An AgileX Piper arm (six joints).
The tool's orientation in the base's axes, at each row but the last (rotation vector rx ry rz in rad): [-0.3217 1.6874 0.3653]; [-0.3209 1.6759 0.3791]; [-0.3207 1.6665 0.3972]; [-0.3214 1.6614 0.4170]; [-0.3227 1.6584 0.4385]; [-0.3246 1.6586 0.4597]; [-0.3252 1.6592 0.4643]
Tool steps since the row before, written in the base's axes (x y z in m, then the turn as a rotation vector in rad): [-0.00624 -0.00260 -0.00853 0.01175 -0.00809 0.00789]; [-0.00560 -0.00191 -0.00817 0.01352 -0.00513 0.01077]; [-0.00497 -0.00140 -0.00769 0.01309 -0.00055 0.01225]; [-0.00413 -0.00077 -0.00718 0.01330 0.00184 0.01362]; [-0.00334 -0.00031 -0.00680 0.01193 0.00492 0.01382]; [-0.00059 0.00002 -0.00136 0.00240 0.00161 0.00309]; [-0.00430 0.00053 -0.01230 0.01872 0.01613 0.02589]
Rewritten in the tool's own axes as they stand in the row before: [0.00935 -0.00027 -0.00556 -0.00947 -0.01176 0.00614]; [0.00885 0.00010 -0.00485 -0.01255 -0.00964 0.00864]; [0.00825 0.00031 -0.00420 -0.01387 -0.00523 0.01009]; [0.00763 0.00052 -0.00326 -0.01519 -0.00307 0.01121]; [0.00717 0.00057 -0.00241 -0.01508 0.00030 0.01141]; [0.00143 0.00014 -0.00037 -0.00331 0.00064 0.00256]; [0.01279 0.00108 -0.00228 -0.02738 0.00832 0.02150]
